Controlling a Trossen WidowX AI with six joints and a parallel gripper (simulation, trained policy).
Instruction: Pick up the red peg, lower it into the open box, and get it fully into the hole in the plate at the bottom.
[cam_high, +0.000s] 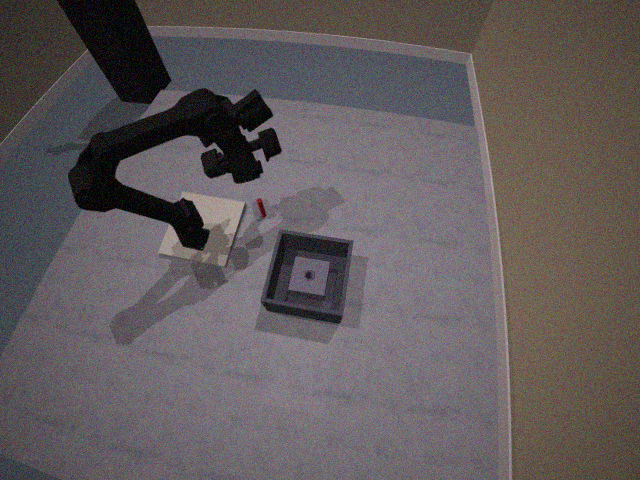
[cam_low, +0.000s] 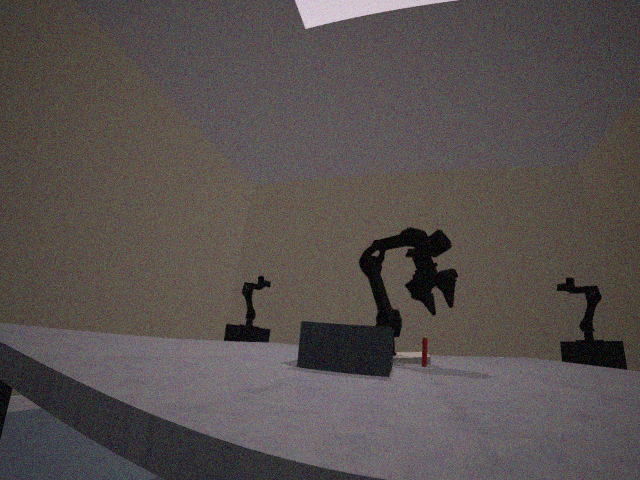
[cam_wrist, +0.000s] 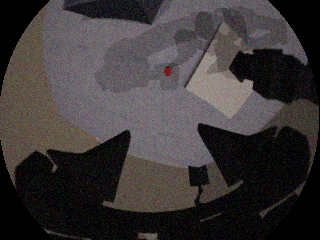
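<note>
The red peg is 20 mm ahead of my gripper tip, 50 mm to the right of it and 120 mm below it. Also, from my gripper tip: grey plate: 210 mm ahead, 230 mm to the right, 110 mm below; dark box: 210 mm ahead, 230 mm to the right, 130 mm below.
</note>
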